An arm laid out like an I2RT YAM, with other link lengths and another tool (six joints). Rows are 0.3 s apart.
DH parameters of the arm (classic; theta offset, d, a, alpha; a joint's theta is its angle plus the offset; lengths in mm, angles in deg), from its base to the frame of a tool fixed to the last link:
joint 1: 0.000 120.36 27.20 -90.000
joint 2: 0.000 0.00 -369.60 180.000
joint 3: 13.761 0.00 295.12 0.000
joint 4: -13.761 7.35 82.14 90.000
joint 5: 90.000 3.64 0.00 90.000
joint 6: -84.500 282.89 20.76 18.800
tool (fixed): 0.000 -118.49 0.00 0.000
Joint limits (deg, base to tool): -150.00..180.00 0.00..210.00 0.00..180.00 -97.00..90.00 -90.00..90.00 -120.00..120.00
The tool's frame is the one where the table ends.
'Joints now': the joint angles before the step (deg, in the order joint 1, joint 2, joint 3, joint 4, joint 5, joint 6). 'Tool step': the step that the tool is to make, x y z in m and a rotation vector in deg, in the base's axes. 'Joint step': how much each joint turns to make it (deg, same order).
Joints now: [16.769 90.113 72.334 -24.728 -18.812 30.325]
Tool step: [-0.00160 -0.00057 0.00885 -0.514 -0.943 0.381]
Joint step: [0.107 -0.640 0.697 -0.837 0.311 -0.792]
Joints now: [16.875 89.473 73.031 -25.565 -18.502 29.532]
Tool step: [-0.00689 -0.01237 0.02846 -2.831 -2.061 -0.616]
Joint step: [-0.239 -2.046 3.058 -4.634 2.483 -2.318]
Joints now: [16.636 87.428 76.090 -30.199 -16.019 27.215]
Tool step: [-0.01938 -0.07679 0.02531 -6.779 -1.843 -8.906]
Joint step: [-5.839 -5.118 0.290 -5.933 6.971 -3.257]
